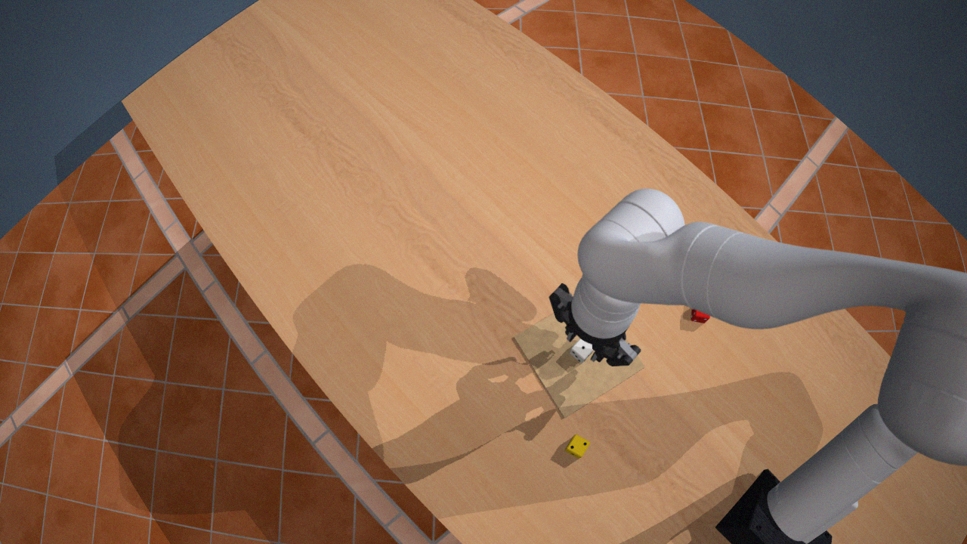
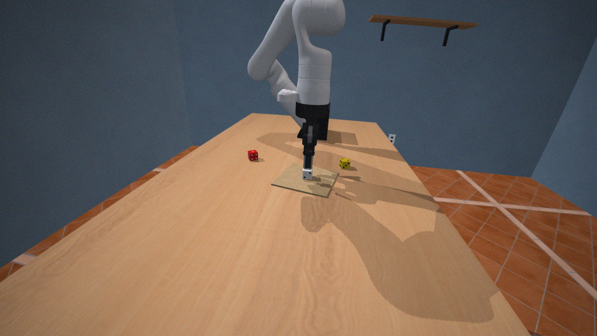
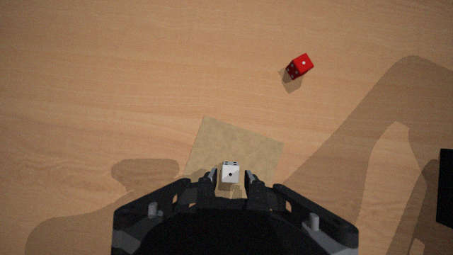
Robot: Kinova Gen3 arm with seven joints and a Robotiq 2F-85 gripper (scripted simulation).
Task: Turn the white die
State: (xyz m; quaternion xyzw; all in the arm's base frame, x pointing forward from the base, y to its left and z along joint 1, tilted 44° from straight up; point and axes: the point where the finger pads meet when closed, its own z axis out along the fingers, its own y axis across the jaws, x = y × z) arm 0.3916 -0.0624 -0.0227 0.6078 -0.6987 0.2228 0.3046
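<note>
My hand is 40 mm above the white die. Round my hand: tan mat (50 mm below); then yellow die (120 mm to the left, 80 mm behind, 40 mm below); then red die (160 mm to the right, 110 mm behind, 40 mm below).
</note>
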